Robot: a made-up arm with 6 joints. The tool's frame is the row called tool.
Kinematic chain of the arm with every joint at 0, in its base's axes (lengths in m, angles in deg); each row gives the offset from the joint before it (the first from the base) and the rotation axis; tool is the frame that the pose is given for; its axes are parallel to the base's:
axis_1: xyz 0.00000 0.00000 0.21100 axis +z
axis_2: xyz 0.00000 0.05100 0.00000 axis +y
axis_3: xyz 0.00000 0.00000 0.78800 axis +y
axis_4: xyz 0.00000 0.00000 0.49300 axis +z
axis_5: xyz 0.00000 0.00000 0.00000 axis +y
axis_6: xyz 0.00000 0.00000 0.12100 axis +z
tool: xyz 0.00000 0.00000 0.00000
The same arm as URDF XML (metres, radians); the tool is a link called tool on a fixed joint. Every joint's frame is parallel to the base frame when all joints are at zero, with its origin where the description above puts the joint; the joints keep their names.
<robot name="arm">
<joint name="axis_1" type="continuous"><parent link="base"/><child link="link1"/><origin xyz="0 0 0.211"/><axis xyz="0 0 1"/></joint>
<joint name="axis_2" type="continuous"><parent link="link1"/><child link="link2"/><origin xyz="0 0.051 0"/><axis xyz="0 1 0"/></joint>
<joint name="axis_3" type="continuous"><parent link="link2"/><child link="link3"/><origin xyz="0 0 0.788"/><axis xyz="0 1 0"/></joint>
<joint name="axis_4" type="continuous"><parent link="link3"/><child link="link4"/><origin xyz="0 0 0.493"/><axis xyz="0 0 1"/></joint>
<joint name="axis_5" type="continuous"><parent link="link4"/><child link="link5"/><origin xyz="0 0 0"/><axis xyz="0 1 0"/></joint>
<joint name="axis_6" type="continuous"><parent link="link5"/><child link="link6"/><origin xyz="0 0 0.121"/><axis xyz="0 0 1"/></joint>
<joint name="tool_joint" type="fixed"><parent link="link6"/><child link="tool"/><origin xyz="0 0 0"/></joint>
<link name="base"/>
<link name="link1"/>
<link name="link2"/>
<link name="link3"/>
<link name="link4"/>
<link name="link5"/>
<link name="link6"/>
<link name="tool"/>
</robot>

